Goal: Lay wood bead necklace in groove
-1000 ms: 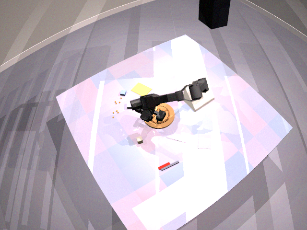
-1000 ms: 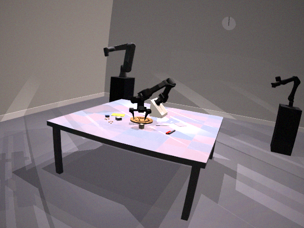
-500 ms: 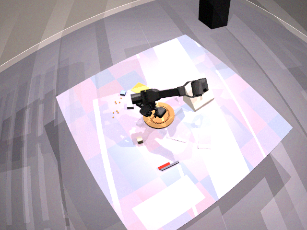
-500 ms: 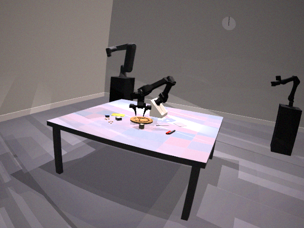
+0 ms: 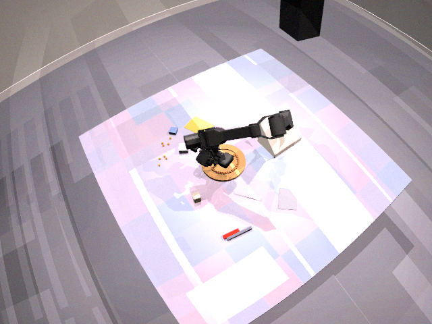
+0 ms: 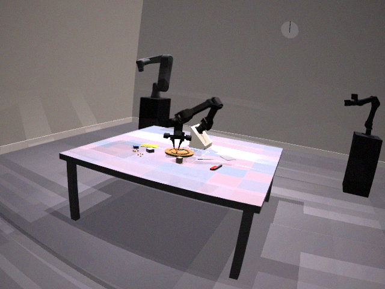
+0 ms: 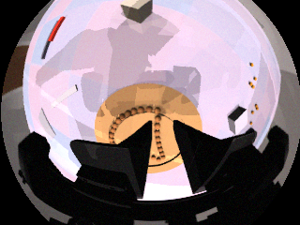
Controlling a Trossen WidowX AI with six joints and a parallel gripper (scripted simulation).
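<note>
The round bead board is 6 cm behind my gripper tip, 3 cm below it and 1 cm to the right of it. The rest, counted from my gripper tip: cream cube: 13 cm ahead, 10 cm to the left, 2 cm below; white block: 17 cm to the right, 7 cm ahead, 3 cm below; thin rod: 20 cm to the left, 7 cm behind, 4 cm below.
</note>
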